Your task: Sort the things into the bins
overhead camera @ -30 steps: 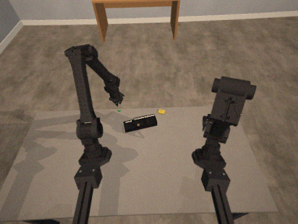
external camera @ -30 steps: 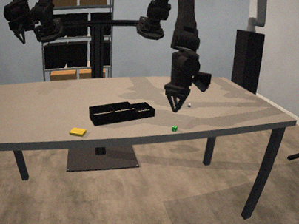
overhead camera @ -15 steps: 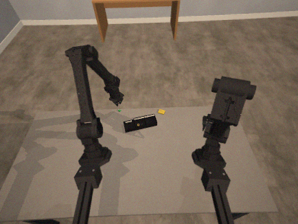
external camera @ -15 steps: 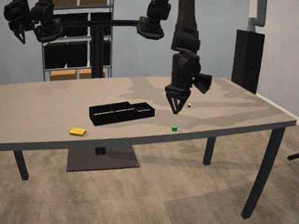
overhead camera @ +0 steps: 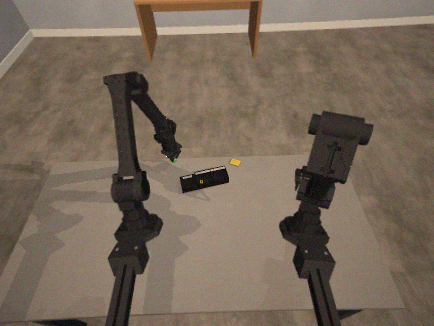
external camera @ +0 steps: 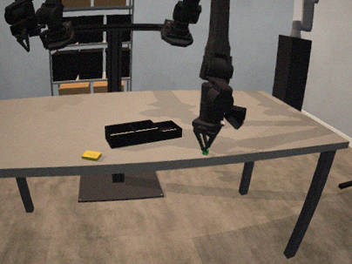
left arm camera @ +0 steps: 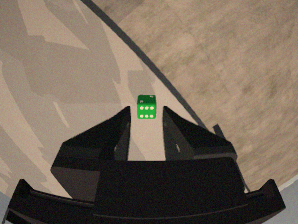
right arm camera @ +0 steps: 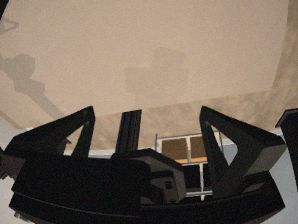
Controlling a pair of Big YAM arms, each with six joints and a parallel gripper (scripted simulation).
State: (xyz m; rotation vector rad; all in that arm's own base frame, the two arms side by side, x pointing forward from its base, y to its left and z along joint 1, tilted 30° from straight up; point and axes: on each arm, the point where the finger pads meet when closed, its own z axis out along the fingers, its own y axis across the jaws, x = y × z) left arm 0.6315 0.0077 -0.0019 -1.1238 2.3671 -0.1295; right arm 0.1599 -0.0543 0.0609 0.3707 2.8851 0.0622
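Now: left hand 2 cm above the green cube. From my left hand the other things lie so: small yellow ring: 15 cm behind, 17 cm to the right, 1 cm below; then small white piece: 22 cm behind, 14 cm to the left, 2 cm below; then small black piece: 14 cm behind, 19 cm to the right, 1 cm below.
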